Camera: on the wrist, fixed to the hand. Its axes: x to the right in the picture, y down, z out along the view.
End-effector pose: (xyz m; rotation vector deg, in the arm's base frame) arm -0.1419 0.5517 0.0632 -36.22 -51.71 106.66
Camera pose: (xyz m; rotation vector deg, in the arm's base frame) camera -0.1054 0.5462 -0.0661 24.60 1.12 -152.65
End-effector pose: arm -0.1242 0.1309 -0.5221 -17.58 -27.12 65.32
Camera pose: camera -0.1455 0.1518 -0.6532 7.47 -17.54 159.91
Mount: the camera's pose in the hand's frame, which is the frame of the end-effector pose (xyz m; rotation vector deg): -0.0146 0.0862 -0.1022 28.36 -27.72 87.10
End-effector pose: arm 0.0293 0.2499 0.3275 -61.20 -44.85 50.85
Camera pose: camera 0.0932 0.2162 0.2140 -50.37 3.96 144.83
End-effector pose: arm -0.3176 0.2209 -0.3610 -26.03 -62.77 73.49
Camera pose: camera -0.2760 0.2614 -0.4823 35.13 36.23 -171.79
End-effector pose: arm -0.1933 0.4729 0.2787 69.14 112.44 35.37
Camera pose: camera -0.2233 0.4958 0.4078 159.04 27.94 23.36
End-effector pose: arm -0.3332 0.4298 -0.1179 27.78 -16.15 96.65
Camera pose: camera -0.4321 0.4477 -0.2073 -58.65 32.81 -148.60
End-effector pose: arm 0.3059 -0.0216 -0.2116 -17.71 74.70 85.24
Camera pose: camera 0.1972 -0.0980 -0.1908 91.46 81.50 118.04
